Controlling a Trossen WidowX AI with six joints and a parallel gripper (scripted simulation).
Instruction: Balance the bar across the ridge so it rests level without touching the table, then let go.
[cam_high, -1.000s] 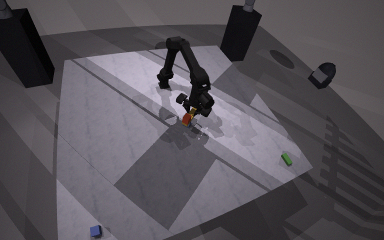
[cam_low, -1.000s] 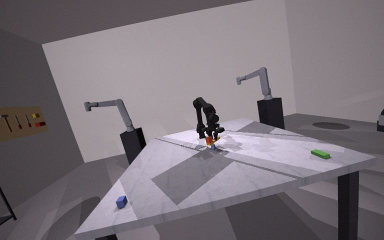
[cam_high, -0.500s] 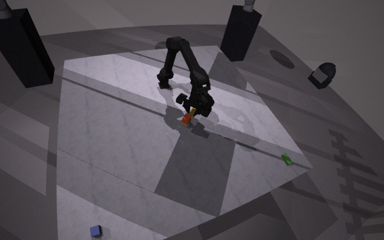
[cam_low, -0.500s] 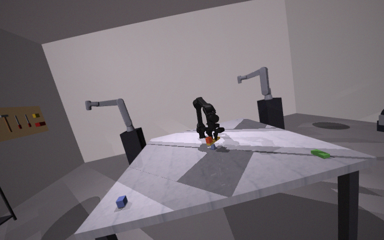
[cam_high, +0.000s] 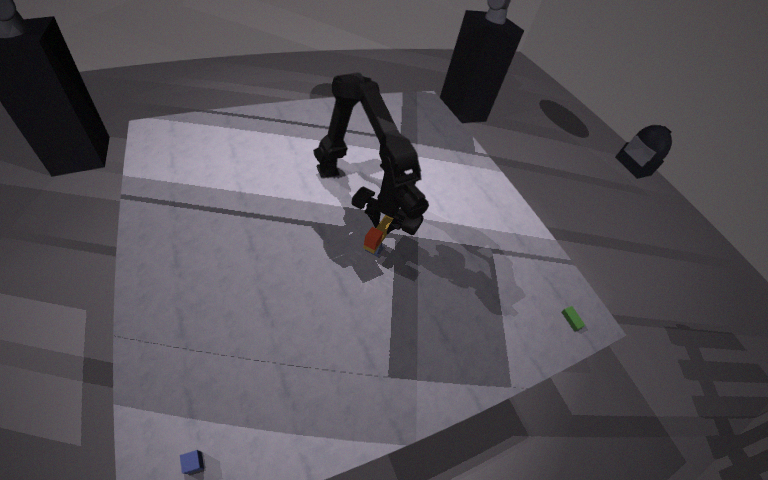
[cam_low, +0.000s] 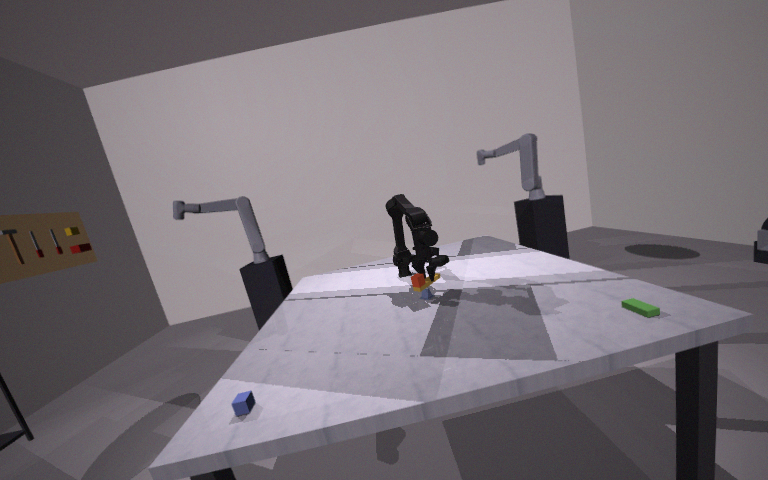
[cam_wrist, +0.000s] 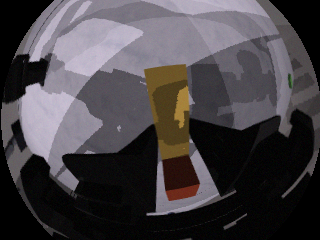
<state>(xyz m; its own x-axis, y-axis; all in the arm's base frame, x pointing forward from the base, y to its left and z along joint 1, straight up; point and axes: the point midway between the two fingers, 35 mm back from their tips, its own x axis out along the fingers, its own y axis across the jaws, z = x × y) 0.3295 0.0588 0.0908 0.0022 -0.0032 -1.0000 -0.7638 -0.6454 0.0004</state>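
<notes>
The yellow bar is 30 mm to the right of my gripper tip, 20 mm ahead of it and 10 mm above it. Round my gripper tip: blue cube: 560 mm to the right, 410 mm ahead, 40 mm below; then green flat block: 440 mm to the left, 410 mm ahead, 50 mm below.
</notes>
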